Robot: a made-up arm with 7 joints. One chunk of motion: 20 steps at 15 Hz.
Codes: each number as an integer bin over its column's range. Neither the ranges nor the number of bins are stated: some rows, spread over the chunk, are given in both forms.
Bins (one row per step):
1: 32 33 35 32 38 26 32
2: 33 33 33 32 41 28 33
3: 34 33 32 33 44 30 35
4: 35 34 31 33 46 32 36
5: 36 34 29 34 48 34 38
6: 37 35 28 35 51 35 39
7: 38 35 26 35 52 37 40
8: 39 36 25 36 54 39 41
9: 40 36 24 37 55 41 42
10: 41 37 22 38 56 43 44
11: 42 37 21 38 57 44 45
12: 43 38 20 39 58 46 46
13: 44 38 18 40 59 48 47
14: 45 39 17 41 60 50 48
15: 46 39 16 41 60 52 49
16: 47 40 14 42 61 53 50
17: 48 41 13 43 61 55 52
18: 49 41 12 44 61 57 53
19: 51 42 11 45 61 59 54
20: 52 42 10 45 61 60 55
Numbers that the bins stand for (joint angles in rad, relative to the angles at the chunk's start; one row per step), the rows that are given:
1: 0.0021 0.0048 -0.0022 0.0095 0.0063 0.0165 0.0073
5: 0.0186 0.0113 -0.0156 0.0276 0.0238 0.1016 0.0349
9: 0.0351 0.0243 -0.0267 0.0548 0.0360 0.1760 0.0533
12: 0.0475 0.0373 -0.0356 0.0729 0.0413 0.2292 0.0717
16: 0.0640 0.0503 -0.0489 0.1000 0.0465 0.3037 0.0902
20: 0.0846 0.0633 -0.0578 0.1271 0.0465 0.3781 0.1132
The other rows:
2: 0.0062 0.0048 -0.0067 0.0095 0.0116 0.0378 0.0119
3: 0.0103 0.0048 -0.0089 0.0186 0.0168 0.0590 0.0211
4: 0.0144 0.0113 -0.0111 0.0186 0.0203 0.0803 0.0257
6: 0.0227 0.0178 -0.0178 0.0367 0.0290 0.1122 0.0395
7: 0.0268 0.0178 -0.0222 0.0367 0.0308 0.1335 0.0441
8: 0.0310 0.0243 -0.0244 0.0457 0.0343 0.1548 0.0487
10: 0.0392 0.0308 -0.0311 0.0638 0.0378 0.1973 0.0625
11: 0.0433 0.0308 -0.0333 0.0638 0.0395 0.2079 0.0671
13: 0.0516 0.0373 -0.0400 0.0819 0.0430 0.2505 0.0763
14: 0.0557 0.0438 -0.0422 0.0910 0.0448 0.2717 0.0810
15: 0.0598 0.0438 -0.0444 0.0910 0.0448 0.2930 0.0856
17: 0.0681 0.0568 -0.0511 0.1090 0.0465 0.3249 0.0994
18: 0.0722 0.0568 -0.0533 0.1181 0.0465 0.3462 0.1040
19: 0.0805 0.0633 -0.0556 0.1271 0.0465 0.3675 0.1086

